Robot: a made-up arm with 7 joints.
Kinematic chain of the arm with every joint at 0, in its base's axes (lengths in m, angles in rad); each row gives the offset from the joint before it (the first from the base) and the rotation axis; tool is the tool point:
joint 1: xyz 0 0 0 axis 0 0.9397 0.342
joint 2: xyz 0 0 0 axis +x
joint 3: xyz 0 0 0 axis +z
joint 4: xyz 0.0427 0 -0.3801 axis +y
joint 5: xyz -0.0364 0 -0.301 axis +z
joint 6: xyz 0 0 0 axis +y
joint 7: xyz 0 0 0 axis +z
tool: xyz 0 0 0
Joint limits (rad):
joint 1: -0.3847..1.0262
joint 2: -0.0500..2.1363
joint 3: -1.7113..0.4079
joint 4: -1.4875..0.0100
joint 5: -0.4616..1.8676
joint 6: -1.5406..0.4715
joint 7: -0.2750..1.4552
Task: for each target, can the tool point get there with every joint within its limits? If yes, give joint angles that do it. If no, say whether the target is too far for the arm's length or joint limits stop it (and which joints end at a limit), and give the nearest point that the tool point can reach.
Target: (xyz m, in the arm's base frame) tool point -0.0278 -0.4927 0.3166
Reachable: no: joint limits stop it (at a limit: joint 1, joint 2, joint 3, joint 4) | nearest point -0.2608 -0.4173 -0.2608 | short by 0.627 m
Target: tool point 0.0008 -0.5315 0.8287
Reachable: no: too far | nearest point 0.2040 0.2662 0.4447 | short by 0.908 m
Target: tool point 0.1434 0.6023 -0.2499
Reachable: yes | joints -0.1529 1.4553 -1.2034 -0.6952 0.5973 -0.7399 0.2217
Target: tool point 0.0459 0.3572 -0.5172
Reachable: yes | joints 0.2418 0.9781 -0.8411 -1.0476 0.9178 -0.6324 0.5950
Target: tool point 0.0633 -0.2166 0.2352
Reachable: no: joint limits stop it (at a limit: joint 1, joint 2, joint 3, joint 4) | nearest point 0.2040 0.2662 0.4447 | short by 0.545 m
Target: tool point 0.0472 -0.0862 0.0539
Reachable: no: joint limits stop it (at a limit: joint 1, joint 2, joint 4) | nearest point 0.3303 -0.3082 -0.3257 | short by 0.523 m
